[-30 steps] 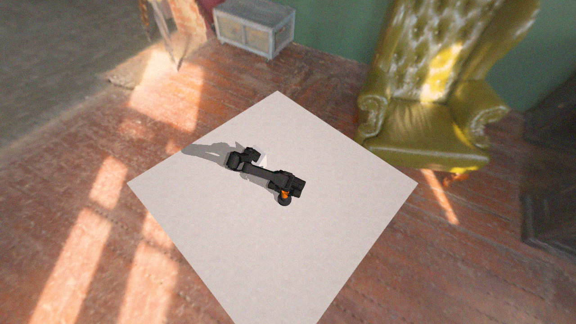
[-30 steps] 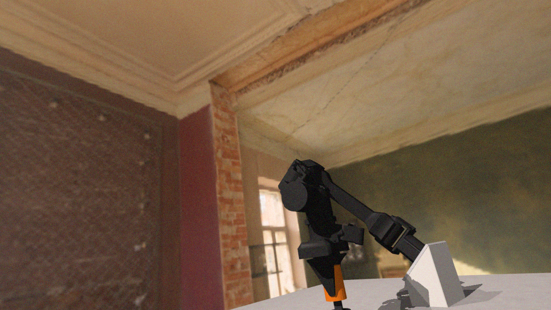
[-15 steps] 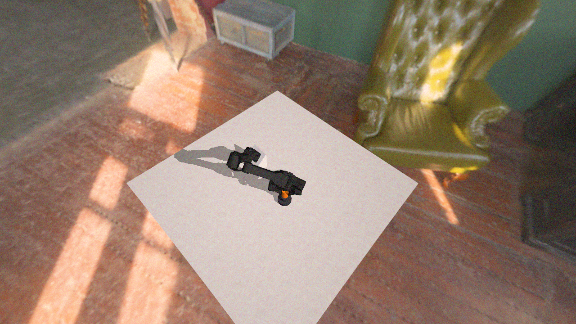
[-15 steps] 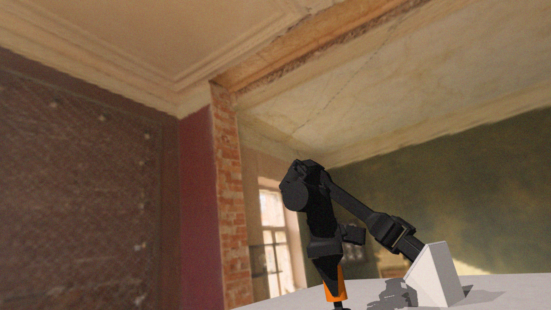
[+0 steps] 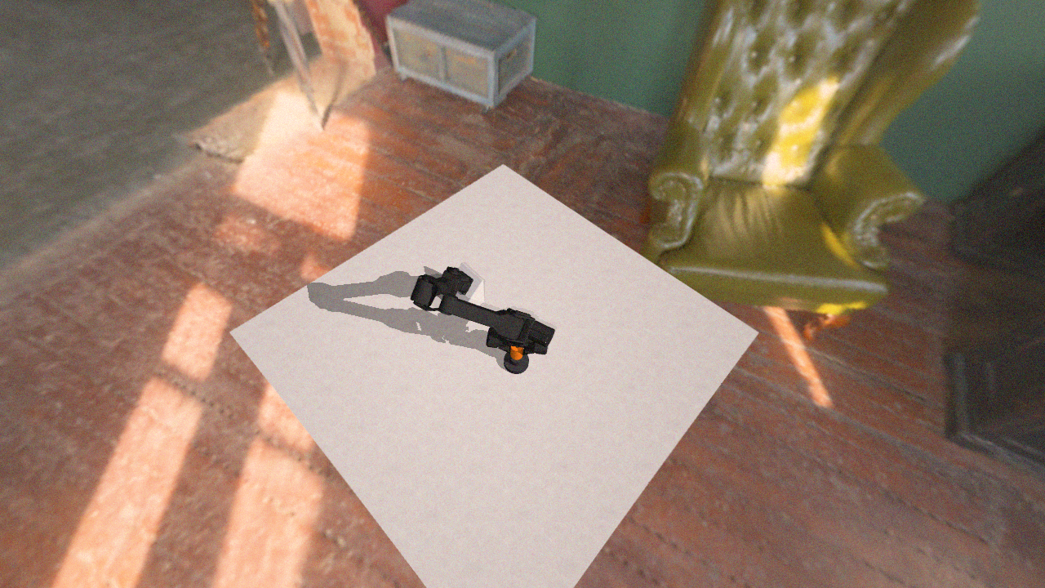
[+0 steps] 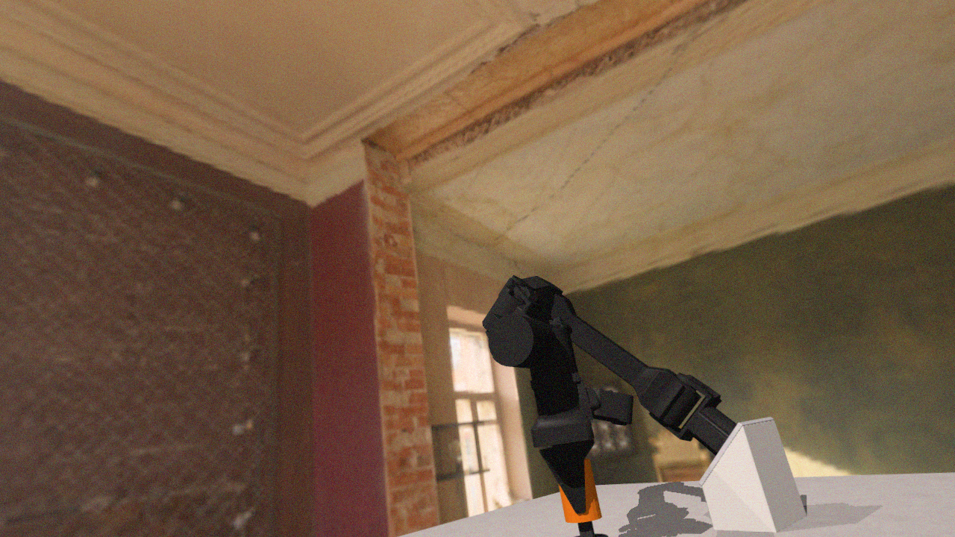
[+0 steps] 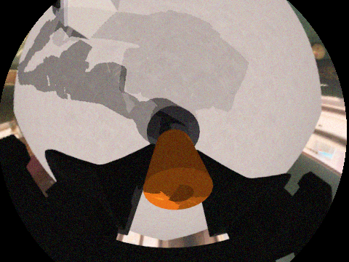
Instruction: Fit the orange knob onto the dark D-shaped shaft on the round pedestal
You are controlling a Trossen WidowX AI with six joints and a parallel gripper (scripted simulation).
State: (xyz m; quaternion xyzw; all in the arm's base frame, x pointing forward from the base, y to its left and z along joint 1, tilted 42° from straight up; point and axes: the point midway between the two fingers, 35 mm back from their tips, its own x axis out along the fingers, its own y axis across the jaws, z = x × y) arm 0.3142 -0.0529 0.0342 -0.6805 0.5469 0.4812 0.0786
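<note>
Right now the orange knob is 2 cm above my gripper tip. From my gripper tip the other things lie so: D-shaped shaft: 4 cm below.
</note>
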